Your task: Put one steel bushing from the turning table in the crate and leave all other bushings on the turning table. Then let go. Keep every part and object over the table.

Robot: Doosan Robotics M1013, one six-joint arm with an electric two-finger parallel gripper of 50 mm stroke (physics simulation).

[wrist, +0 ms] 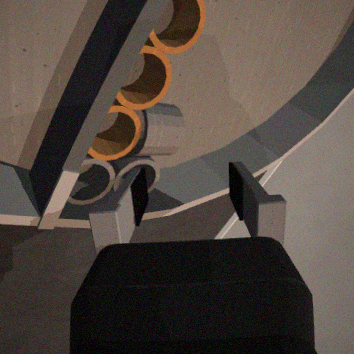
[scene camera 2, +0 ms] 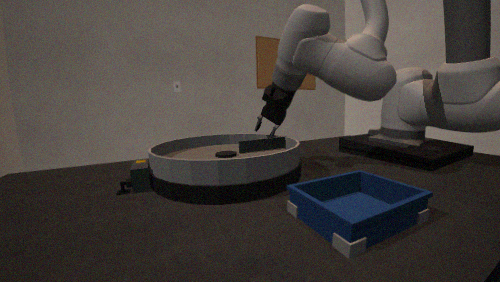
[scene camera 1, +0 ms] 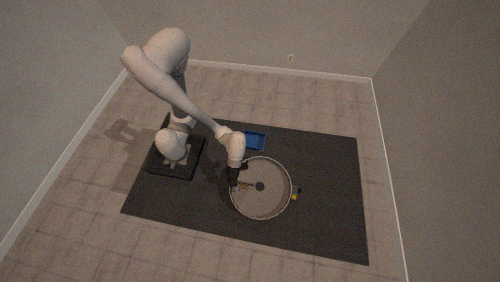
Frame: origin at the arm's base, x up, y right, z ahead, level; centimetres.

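Where they show: gripper, between the fingertips: (wrist: 187,181) (scene camera 2: 263,133) (scene camera 1: 234,191); arm's base, origin of its link: (scene camera 2: 400,141) (scene camera 1: 178,154).
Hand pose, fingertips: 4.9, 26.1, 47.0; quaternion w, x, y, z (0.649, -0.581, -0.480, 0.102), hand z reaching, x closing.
Each offset is from my fingertips to the top centre of the thing, as dx, dy, dz. "pt": to the spot under its first point.
The round turning table (scene camera 1: 270,205) (scene camera 2: 200,172) (wrist: 215,100) holds several bushings beside a straight divider. In the wrist view, one grey steel bushing {-1.3, -2.0, +1.7} (wrist: 165,131) lies on its side, and two grey rings, one bushing {-1.9, -5.2, -1.8} (wrist: 111,181) by the divider and one bushing {-1.9, -2.0, -1.5} (wrist: 157,175) by the left finger, show open ends near the rim. Orange-brown bushings (wrist: 136,135) (scene camera 1: 243,186) stand in a row along the divider. My gripper (wrist: 187,181) (scene camera 2: 265,129) is open and empty, tilted, above the rim; its left finger partly covers a grey ring. The blue crate {-4.7, -41.9, +10.5} (scene camera 1: 255,141) (scene camera 2: 360,205) looks empty.
The divider {pt -2.6, -6.7, +5.3} (scene camera 2: 262,145) (wrist: 95,95) rises from the turning table beside the bushings. A black hub {-3.6, -4.9, +17.1} (scene camera 1: 259,186) (scene camera 2: 226,154) is at its centre. A dark unit {pt -5.8, -7.0, +40.7} (scene camera 2: 140,176) with a yellow top stands against its outer side. The robot's base plate (scene camera 2: 415,159) stands behind the crate.
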